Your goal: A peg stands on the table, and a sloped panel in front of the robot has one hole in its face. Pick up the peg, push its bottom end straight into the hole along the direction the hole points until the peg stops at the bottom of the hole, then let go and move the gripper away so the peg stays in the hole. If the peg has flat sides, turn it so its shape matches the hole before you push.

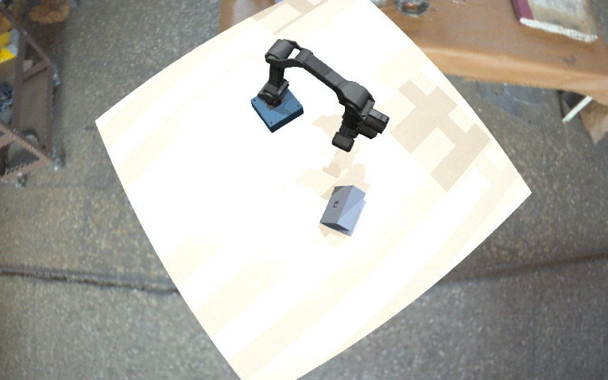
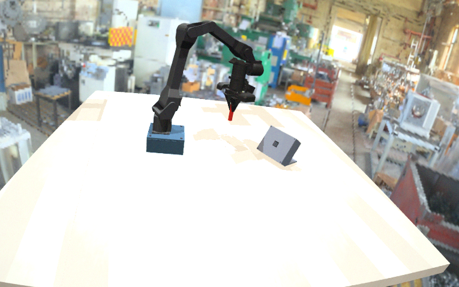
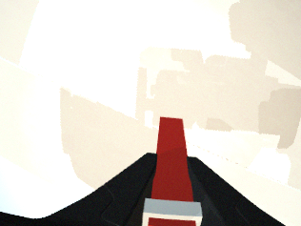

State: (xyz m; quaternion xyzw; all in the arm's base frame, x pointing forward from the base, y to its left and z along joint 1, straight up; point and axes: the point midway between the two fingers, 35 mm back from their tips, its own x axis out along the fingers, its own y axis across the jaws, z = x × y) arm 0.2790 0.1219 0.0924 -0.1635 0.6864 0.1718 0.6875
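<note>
Right now my gripper tip is 170 mm short of the grey sloped panel, 160 mm to the left of it and 70 mm above it. The rest, counted from my gripper tip: red square peg: 20 mm above.
</note>
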